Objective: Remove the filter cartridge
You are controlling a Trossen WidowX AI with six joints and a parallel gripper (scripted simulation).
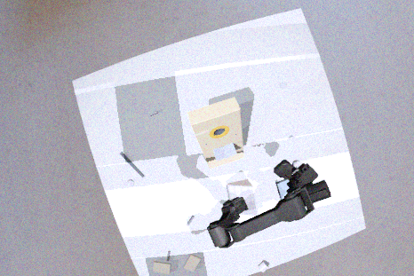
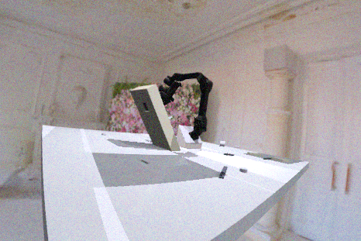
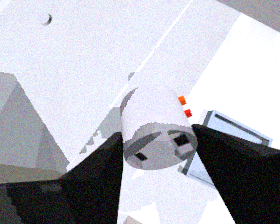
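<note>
Now: the blue-grey square tray 200 mm behind my gripper tip, 20 mm to the right of it and 250 mm below it. Round my gripper tip: round filter cartridge: right at my gripper tip; cream service panel: 220 mm ahead, 220 mm to the left, 100 mm below.
</note>
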